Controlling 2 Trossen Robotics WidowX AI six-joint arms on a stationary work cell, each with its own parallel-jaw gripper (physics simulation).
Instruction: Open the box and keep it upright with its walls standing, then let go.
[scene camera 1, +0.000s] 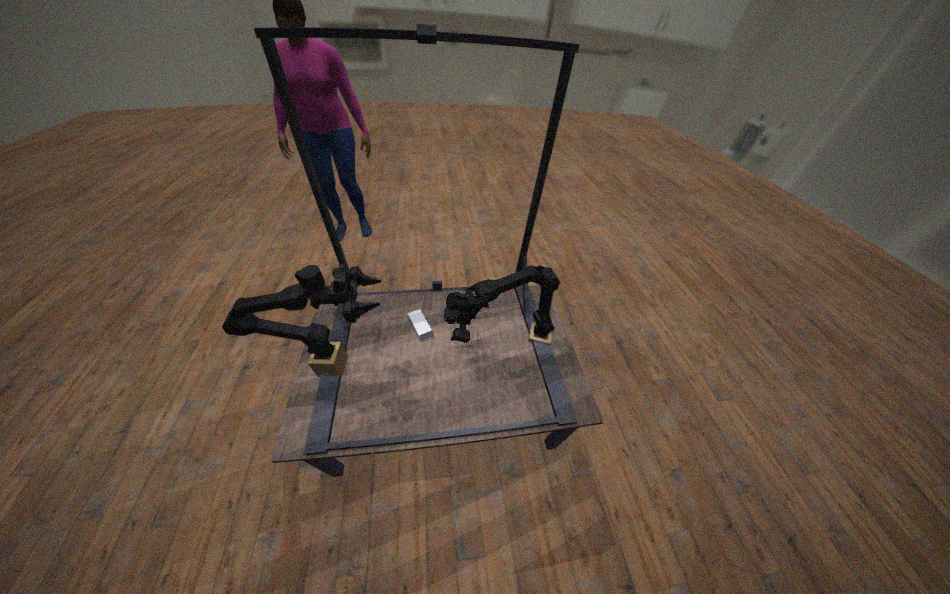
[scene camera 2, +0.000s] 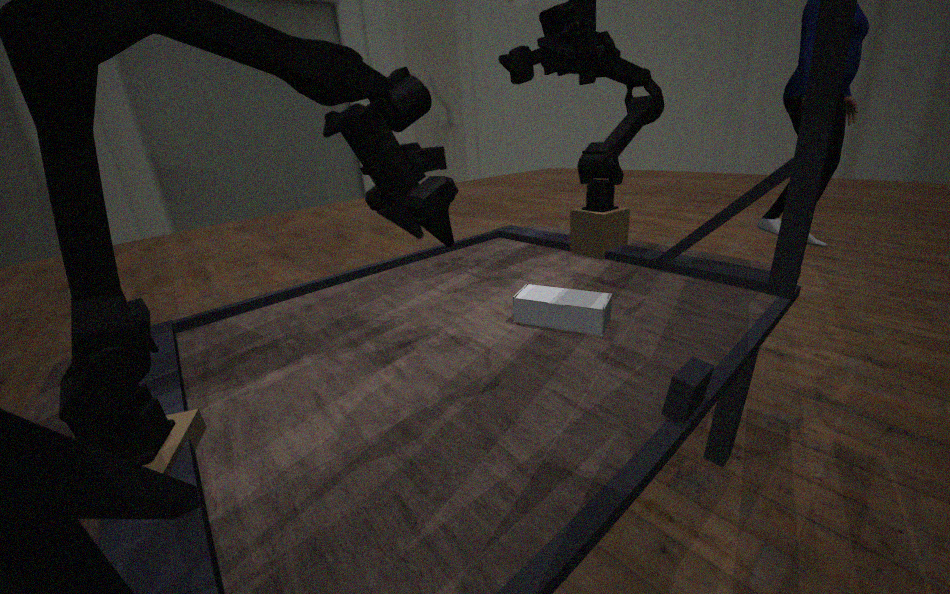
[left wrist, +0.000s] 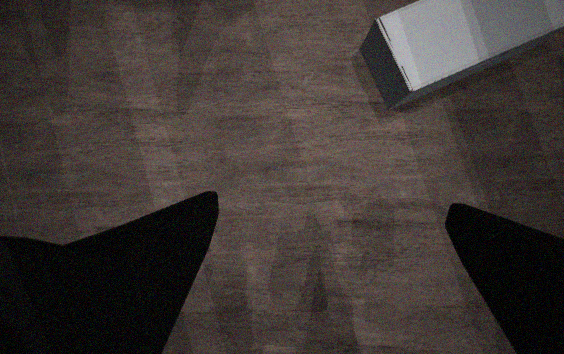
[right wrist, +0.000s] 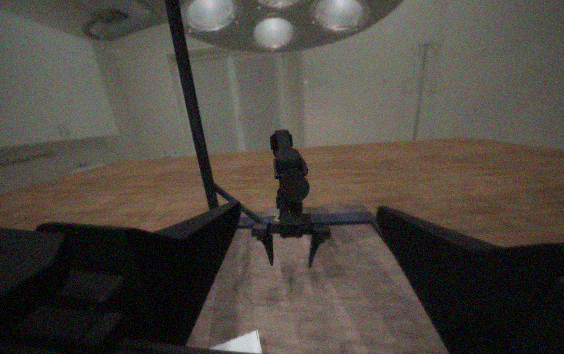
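Seen in the pictures: left gripper, fingertip midpoint: (scene camera 1: 451, 330) (scene camera 2: 435, 241) (left wrist: 330, 208) (right wrist: 290, 266); right gripper, fingertip midpoint: (scene camera 1: 380, 291) (scene camera 2: 517, 50) (right wrist: 308, 210); left arm's base, link origin: (scene camera 1: 541, 332) (scene camera 2: 132, 447); right arm's base, link origin: (scene camera 1: 324, 352) (scene camera 2: 600, 208).
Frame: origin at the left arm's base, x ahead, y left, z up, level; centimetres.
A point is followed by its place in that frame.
A long white box (scene camera 1: 420, 323) @(z 1.6, x 54.9, y 13.6 cm) (scene camera 2: 559, 312) @(z 0.2, x 53.9, y 10.2 cm) (left wrist: 445, 42) @(z 1.6, x 53.1, y 14.4 cm) (right wrist: 243, 344) @(z 1.6, x 52.0, y 14.5 cm) stands upright on the table, its top a flat, closed-looking surface with thin slits near one end in the left wrist view. My left gripper (scene camera 1: 460, 337) @(z 11.6, x 37.6, y 19.7 cm) (scene camera 2: 435, 240) @(z 11.6, x 37.6, y 19.7 cm) (left wrist: 330, 208) @(z 11.6, x 37.6, y 19.7 cm) (right wrist: 290, 266) @(z 11.6, x 37.6, y 19.7 cm) is open and empty above the table. It is apart from the box, which is at the upper right in the left wrist view. My right gripper (scene camera 1: 379, 292) @(z 39.8, x 57.5, y 31.7 cm) (scene camera 2: 513, 64) @(z 39.8, x 57.5, y 31.7 cm) is open and empty, raised high on the other side of the box. Part of the box is hidden in both wrist views.
The table (scene camera 1: 448, 399) @(z -2.7, x 31.5, y 42.0 cm) (scene camera 2: 315, 420) @(z -2.7, x 18.0, y 1.7 cm) has a dark raised edge. A small dark block (scene camera 1: 437, 285) @(z 1.8, x 56.1, y -11.9 cm) (scene camera 2: 687, 389) @(z 2.2, x 54.6, y -14.5 cm) stands on that edge near the box. Tall dark posts rise from the table, one post (scene camera 1: 546, 154) @(z 68.8, x 16.9, y -26.9 cm) (right wrist: 187, 90) @(z 59.3, x 17.9, y -28.6 cm) at its corner. A person (scene camera 1: 318, 87) stands beyond the table.
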